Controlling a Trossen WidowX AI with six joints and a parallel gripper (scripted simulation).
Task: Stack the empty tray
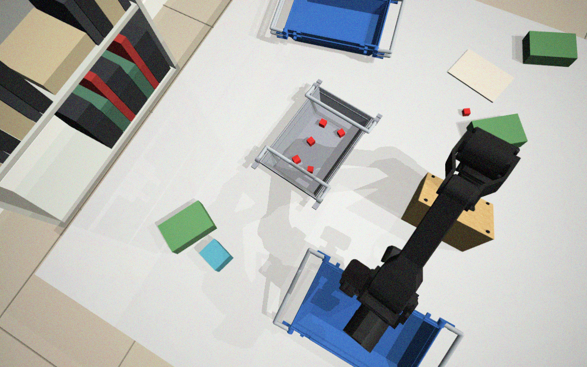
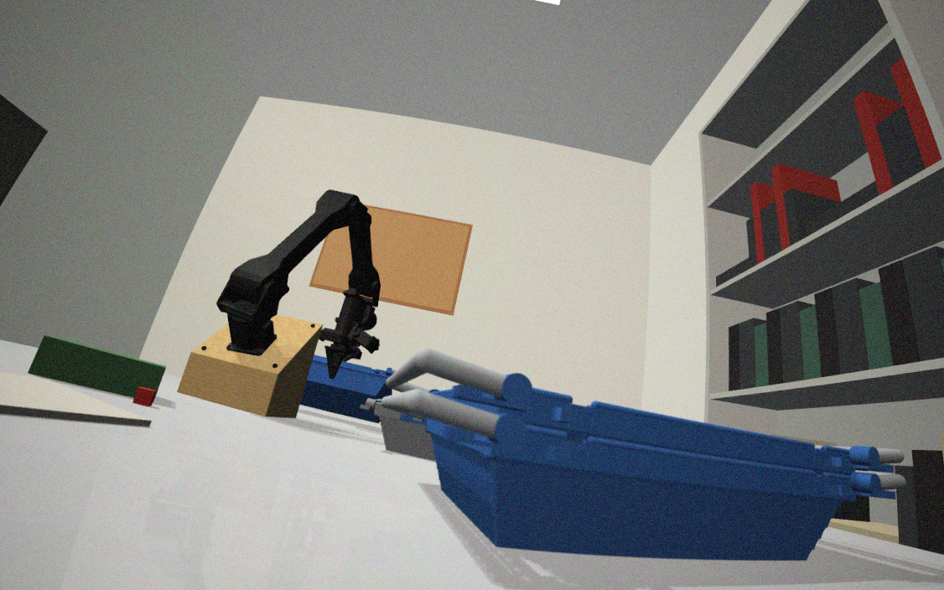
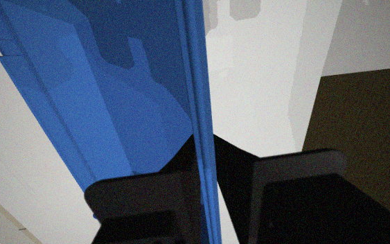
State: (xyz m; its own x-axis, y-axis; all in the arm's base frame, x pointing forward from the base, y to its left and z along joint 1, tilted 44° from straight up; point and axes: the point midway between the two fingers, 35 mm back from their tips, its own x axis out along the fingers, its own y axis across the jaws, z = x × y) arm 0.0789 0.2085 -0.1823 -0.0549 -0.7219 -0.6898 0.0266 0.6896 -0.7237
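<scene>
Now: gripper tip 70 mm to the right of the blue tray and 10 mm above it. The rest, counted from my gripper tip: cream sheet (20 mm behind, 690 mm to the right, 90 mm below); red block (30 mm behind, 560 mm to the right, 90 mm below); cyan block (380 mm ahead, 100 mm to the left, 70 mm below).
</scene>
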